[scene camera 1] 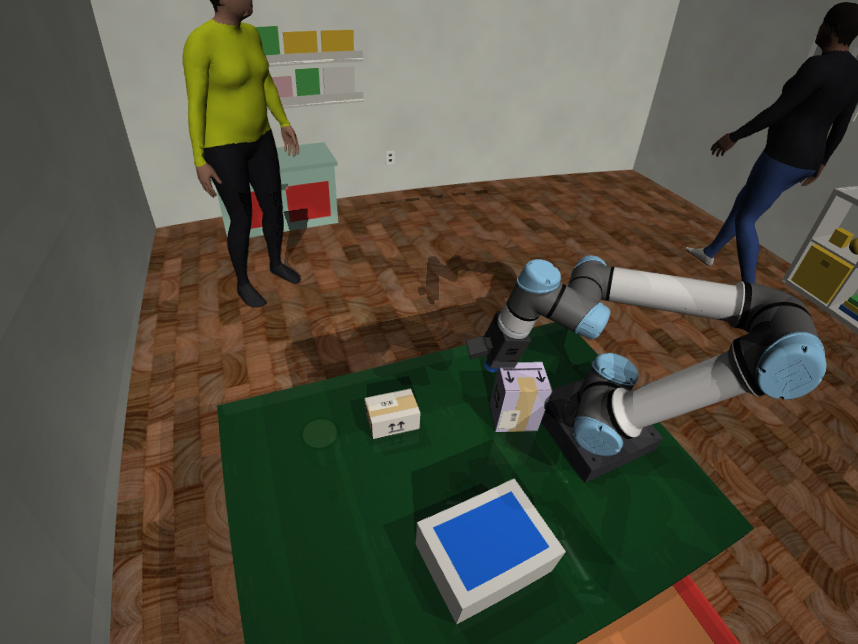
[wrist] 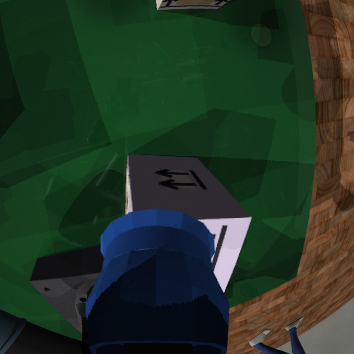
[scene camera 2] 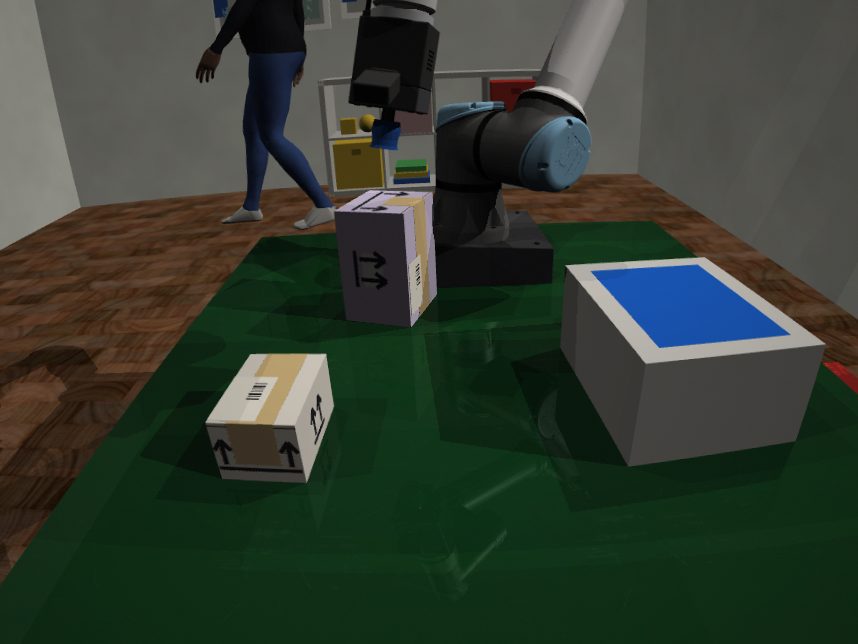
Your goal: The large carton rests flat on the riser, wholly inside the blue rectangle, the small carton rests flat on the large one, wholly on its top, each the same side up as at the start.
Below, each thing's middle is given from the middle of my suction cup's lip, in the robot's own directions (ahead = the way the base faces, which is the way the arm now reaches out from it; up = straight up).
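Offsets from my suction cup: large carton [scene camera 2: 386, 245], 200 mm below, 40 mm to the right of my suction cup, 120 mm behind it; small carton [scene camera 2: 268, 426], 250 mm below, 90 mm to the right of my suction cup, 230 mm ahead of it; riser with blue rectangle [scene camera 2: 680, 360], 220 mm below, 350 mm to the left of my suction cup, 100 mm ahead of it.
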